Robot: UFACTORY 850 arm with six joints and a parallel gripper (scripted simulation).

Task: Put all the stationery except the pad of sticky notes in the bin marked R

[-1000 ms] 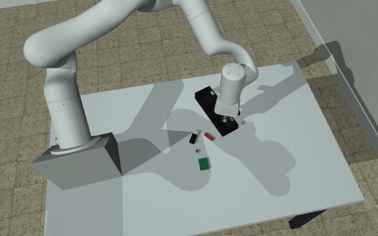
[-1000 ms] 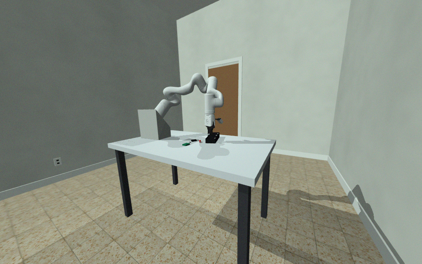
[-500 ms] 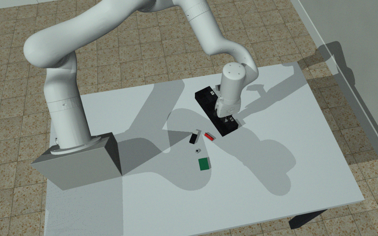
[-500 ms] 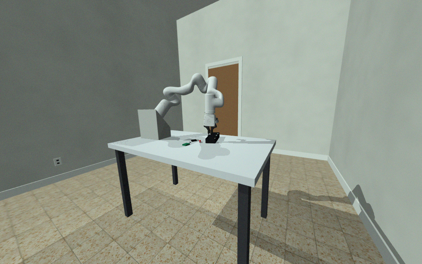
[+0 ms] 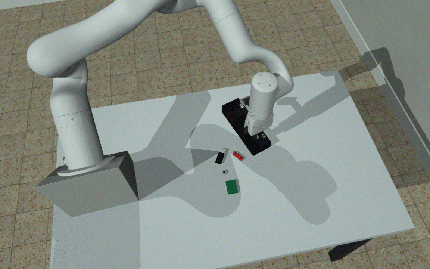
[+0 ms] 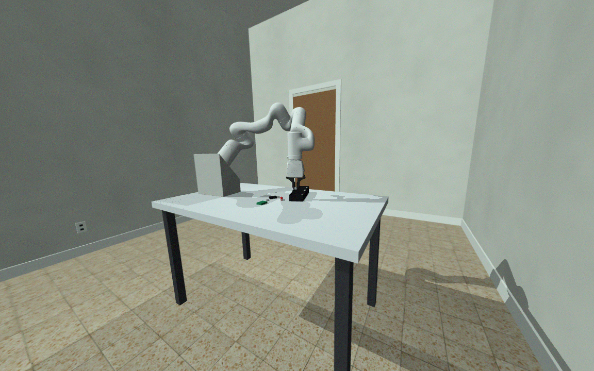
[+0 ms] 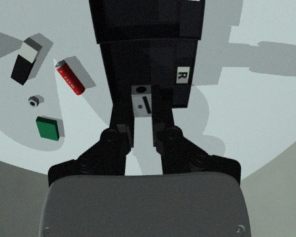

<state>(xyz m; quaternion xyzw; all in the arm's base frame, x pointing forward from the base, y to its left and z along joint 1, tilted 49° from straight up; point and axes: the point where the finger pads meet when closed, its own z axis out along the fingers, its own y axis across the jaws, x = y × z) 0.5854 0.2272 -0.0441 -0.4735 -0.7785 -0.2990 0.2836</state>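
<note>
My hand is 14 cm past the black-and-white block, 8 cm above it and 3 cm to the left of it. The rest, counted from my hand: grey piece: 14 cm behind, 11 cm to the right, 8 cm below; then red cylinder: 8 cm below, 8 cm behind, 5 cm to the right; then grey sharpener-like block: 1 cm below.
</note>
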